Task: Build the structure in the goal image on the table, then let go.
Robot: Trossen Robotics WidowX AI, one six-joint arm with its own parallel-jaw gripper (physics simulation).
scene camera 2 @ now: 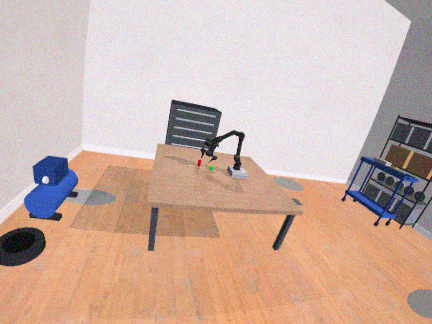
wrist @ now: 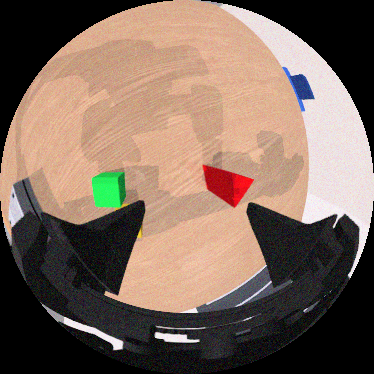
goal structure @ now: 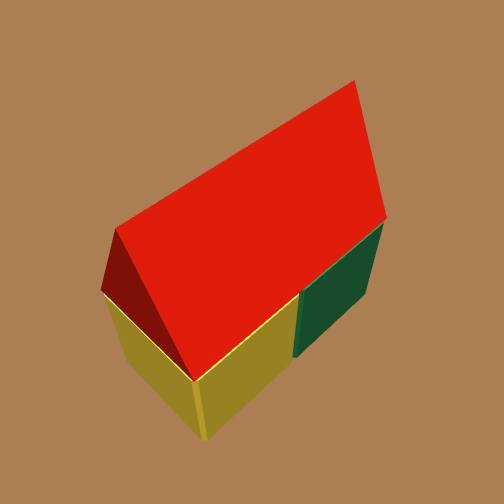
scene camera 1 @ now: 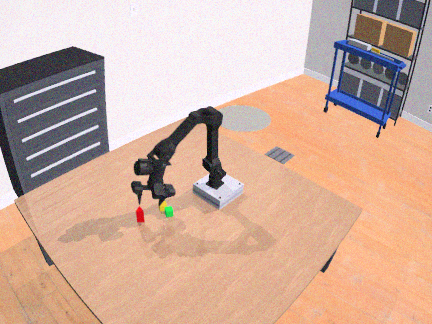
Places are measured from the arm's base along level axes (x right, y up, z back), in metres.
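Pixels of known places: gripper, fingertip midpoint: point(scene camera 2: 205, 160) point(wrist: 198, 207) point(scene camera 1: 149, 205); arm's base at its link origin: point(scene camera 2: 236, 168) point(scene camera 1: 215, 183).
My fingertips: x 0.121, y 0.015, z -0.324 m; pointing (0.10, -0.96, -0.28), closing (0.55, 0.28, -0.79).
Observation:
For each thing: its top centre in the pictures, then the offset to it from my fingertips. Level surfaces: height alone.
- red block at its top centre: point(wrist: 239, 192) point(scene camera 1: 139, 208) point(scene camera 2: 200, 159) dx +0.020, dy -0.005, dz -0.042 m
- table at its surface level: dy -0.071 m
- green cube at its top centre: point(wrist: 105, 192) point(scene camera 1: 168, 208) point(scene camera 2: 211, 166) dx -0.053, dy -0.038, dz +0.069 m
- yellow block at its top centre: point(wrist: 126, 227) point(scene camera 1: 162, 203) dx -0.008, dy -0.038, dz +0.079 m
A red block point(scene camera 1: 140, 215) point(scene camera 2: 199, 163) point(wrist: 222, 185) with a pointed top stands upright on the table point(scene camera 1: 200, 285) point(scene camera 2: 185, 192). A green cube point(scene camera 1: 169, 212) point(scene camera 2: 211, 168) point(wrist: 108, 191) sits on the table, apart from the red block. A yellow block point(scene camera 1: 163, 206) point(wrist: 140, 233) shows in part beside the green cube; a finger hides most of it in the wrist view. My gripper point(scene camera 1: 151, 202) point(scene camera 2: 208, 159) point(wrist: 198, 207) is wide open and empty, low above the table. One finger is over the red block's side, the other over the yellow block's side.
The arm's pale base point(scene camera 1: 218, 191) point(scene camera 2: 237, 172) stands on the table, to the right of the blocks in both scene views. A dark drawer cabinet point(scene camera 1: 60, 117) point(scene camera 2: 194, 124) stands behind the table. A blue cart point(scene camera 1: 357, 107) point(scene camera 2: 370, 200) stands on the floor at the right.

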